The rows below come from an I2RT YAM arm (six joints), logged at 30 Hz.
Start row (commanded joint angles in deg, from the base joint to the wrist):
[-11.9, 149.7, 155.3, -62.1, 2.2, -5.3]
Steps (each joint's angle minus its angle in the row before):
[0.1, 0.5, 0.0, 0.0, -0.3, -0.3]
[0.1, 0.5, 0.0, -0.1, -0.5, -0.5]
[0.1, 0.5, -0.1, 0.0, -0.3, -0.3]
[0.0, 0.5, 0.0, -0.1, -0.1, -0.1]
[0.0, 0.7, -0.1, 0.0, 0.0, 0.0]
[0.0, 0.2, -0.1, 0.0, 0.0, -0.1]
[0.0, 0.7, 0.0, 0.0, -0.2, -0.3]
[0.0, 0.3, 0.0, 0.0, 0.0, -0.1]
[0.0, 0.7, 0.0, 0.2, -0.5, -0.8]
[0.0, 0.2, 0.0, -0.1, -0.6, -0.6]
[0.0, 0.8, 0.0, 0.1, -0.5, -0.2]
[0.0, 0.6, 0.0, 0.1, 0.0, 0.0]
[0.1, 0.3, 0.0, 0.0, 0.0, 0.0]
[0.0, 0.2, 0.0, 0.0, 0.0, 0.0]
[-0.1, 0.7, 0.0, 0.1, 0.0, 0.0]
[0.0, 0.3, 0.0, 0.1, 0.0, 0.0]
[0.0, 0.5, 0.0, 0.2, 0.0, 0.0]
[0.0, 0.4, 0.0, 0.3, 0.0, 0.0]
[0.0, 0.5, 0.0, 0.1, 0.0, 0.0]
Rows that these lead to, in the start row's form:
[-11.8, 150.2, 155.3, -62.1, 1.9, -5.6]
[-11.7, 150.7, 155.3, -62.2, 1.4, -6.1]
[-11.6, 151.2, 155.2, -62.2, 1.1, -6.4]
[-11.6, 151.7, 155.2, -62.3, 1.0, -6.5]
[-11.6, 152.4, 155.1, -62.3, 1.0, -6.5]
[-11.6, 152.6, 155.0, -62.3, 1.0, -6.6]
[-11.6, 153.3, 155.0, -62.3, 0.8, -6.9]
[-11.6, 153.6, 155.0, -62.3, 0.8, -7.0]
[-11.6, 154.3, 155.0, -62.1, 0.3, -7.8]
[-11.6, 154.5, 155.0, -62.2, -0.3, -8.4]
[-11.6, 155.3, 155.0, -62.1, -0.8, -8.6]
[-11.6, 155.9, 155.0, -62.0, -0.8, -8.6]
[-11.5, 156.2, 155.0, -62.0, -0.8, -8.6]
[-11.5, 156.4, 155.0, -62.0, -0.8, -8.6]
[-11.6, 157.1, 155.0, -61.9, -0.8, -8.6]
[-11.6, 157.4, 155.0, -61.8, -0.8, -8.6]
[-11.6, 157.9, 155.0, -61.6, -0.8, -8.6]
[-11.6, 158.3, 155.0, -61.3, -0.8, -8.6]
[-11.6, 158.8, 155.0, -61.2, -0.8, -8.6]

